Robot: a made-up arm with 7 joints.
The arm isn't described. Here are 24 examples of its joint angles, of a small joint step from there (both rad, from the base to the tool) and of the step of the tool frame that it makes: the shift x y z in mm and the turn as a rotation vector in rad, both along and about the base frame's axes.
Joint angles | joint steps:
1: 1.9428 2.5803 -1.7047 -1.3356 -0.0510 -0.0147 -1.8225 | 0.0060 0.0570 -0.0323 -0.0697 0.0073 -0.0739 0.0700
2: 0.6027 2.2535 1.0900 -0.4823 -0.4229 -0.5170 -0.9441 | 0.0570 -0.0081 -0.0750 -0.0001 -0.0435 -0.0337 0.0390
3: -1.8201 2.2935 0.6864 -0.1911 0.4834 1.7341 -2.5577 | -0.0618 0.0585 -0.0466 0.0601 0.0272 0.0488 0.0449
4: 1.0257 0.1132 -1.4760 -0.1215 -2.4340 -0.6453 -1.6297 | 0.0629 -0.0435 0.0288 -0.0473 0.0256 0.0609 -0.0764
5: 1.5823 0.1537 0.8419 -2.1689 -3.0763 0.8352 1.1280 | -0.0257 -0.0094 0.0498 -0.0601 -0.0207 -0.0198 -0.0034
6: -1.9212 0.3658 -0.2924 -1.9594 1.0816 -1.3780 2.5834 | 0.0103 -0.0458 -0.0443 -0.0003 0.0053 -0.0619 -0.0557
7: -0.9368 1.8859 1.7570 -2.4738 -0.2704 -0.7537 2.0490 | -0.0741 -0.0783 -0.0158 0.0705 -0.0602 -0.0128 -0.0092
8: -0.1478 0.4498 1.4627 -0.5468 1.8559 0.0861 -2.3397 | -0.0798 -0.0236 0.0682 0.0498 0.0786 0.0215 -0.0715
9: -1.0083 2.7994 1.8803 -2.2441 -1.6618 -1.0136 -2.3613 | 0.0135 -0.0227 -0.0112 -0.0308 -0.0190 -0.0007 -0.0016
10: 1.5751 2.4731 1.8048 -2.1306 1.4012 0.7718 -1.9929 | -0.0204 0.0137 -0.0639 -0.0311 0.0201 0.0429 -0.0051
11: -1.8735 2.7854 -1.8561 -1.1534 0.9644 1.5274 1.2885 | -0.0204 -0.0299 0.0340 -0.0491 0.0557 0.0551 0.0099
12: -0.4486 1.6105 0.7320 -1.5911 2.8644 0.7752 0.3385 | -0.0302 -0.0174 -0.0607 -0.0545 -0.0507 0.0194 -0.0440
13: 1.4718 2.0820 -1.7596 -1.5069 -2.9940 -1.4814 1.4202 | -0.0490 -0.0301 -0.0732 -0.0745 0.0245 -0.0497 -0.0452
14: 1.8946 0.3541 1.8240 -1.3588 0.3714 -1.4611 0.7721 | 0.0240 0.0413 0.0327 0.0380 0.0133 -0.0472 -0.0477
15: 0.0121 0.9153 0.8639 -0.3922 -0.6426 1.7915 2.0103 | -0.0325 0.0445 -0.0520 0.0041 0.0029 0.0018 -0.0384
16: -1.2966 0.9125 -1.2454 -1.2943 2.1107 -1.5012 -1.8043 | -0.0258 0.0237 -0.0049 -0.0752 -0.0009 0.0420 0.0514
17: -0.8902 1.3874 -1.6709 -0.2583 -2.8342 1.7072 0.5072 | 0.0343 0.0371 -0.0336 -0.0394 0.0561 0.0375 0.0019
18: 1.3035 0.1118 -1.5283 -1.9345 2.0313 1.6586 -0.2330 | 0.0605 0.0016 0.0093 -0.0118 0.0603 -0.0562 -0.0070
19: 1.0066 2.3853 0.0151 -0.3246 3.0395 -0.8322 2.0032 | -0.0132 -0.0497 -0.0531 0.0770 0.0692 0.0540 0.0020
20: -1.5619 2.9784 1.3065 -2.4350 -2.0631 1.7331 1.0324 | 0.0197 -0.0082 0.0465 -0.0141 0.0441 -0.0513 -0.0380
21: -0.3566 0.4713 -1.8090 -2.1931 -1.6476 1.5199 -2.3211 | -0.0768 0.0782 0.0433 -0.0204 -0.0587 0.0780 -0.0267
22: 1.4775 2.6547 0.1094 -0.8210 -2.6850 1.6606 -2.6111 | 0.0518 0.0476 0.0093 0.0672 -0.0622 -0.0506 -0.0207
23: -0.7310 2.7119 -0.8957 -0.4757 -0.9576 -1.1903 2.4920 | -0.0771 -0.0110 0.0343 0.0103 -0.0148 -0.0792 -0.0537
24: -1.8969 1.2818 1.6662 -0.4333 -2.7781 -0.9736 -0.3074 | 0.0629 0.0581 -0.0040 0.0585 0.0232 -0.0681 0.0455
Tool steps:
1: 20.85 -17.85 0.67 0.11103 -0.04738 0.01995
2: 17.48 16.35 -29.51 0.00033 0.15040 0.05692
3: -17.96 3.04 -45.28 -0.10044 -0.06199 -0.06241
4: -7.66 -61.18 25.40 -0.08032 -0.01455 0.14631
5: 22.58 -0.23 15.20 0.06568 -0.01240 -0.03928
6: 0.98 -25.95 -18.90 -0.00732 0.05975 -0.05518
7: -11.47 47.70 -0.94 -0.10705 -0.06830 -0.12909
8: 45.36 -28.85 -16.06 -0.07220 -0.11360 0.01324
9: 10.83 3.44 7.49 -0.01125 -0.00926 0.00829
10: -7.15 -8.52 -20.11 0.07071 0.07333 -0.01446
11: 37.87 -1.95 18.66 -0.02285 -0.06735 -0.05739
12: 16.86 -20.68 -10.48 0.09617 -0.01081 0.02283
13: -22.75 -39.50 -2.13 0.04033 0.04488 0.08246
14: 12.82 5.72 24.01 0.08005 0.04192 -0.04676
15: 23.16 11.78 28.02 0.00311 0.00918 -0.04572
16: -14.01 -14.63 18.60 0.00258 -0.00833 -0.12672
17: -23.07 10.79 -4.99 -0.04184 0.02445 -0.00543
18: -0.10 -0.58 9.11 0.01889 0.13511 0.04686
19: -48.08 18.67 15.54 -0.02594 -0.05694 0.05192
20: 3.04 3.69 -9.16 -0.00972 0.04015 -0.04055
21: 44.05 22.05 -1.09 0.01581 -0.14785 0.11613
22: 20.01 -10.38 -8.69 0.12024 0.01422 -0.06625
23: -27.69 6.74 -15.35 -0.04639 -0.01796 -0.07942
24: -15.49 18.25 -17.36 0.01488 0.03953 -0.06582
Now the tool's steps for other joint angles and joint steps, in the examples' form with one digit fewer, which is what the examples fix.
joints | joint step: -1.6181 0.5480 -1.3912 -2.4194 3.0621 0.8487 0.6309 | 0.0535 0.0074 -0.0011 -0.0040 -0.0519 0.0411 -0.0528
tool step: 4.1 6.1 -10.2 -0.0769 0.0115 -0.0354
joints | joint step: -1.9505 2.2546 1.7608 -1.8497 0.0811 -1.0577 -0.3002 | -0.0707 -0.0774 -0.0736 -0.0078 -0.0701 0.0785 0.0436
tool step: 17.5 31.0 14.3 -0.0043 0.0689 -0.1561
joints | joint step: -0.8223 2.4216 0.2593 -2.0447 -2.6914 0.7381 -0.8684 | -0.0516 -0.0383 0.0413 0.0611 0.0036 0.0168 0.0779
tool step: -34.9 12.3 23.9 -0.0685 -0.0197 -0.0575
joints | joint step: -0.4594 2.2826 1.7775 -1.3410 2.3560 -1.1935 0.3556 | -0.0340 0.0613 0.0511 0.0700 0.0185 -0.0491 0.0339
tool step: -39.0 -4.8 -5.5 0.0197 -0.0941 -0.1121
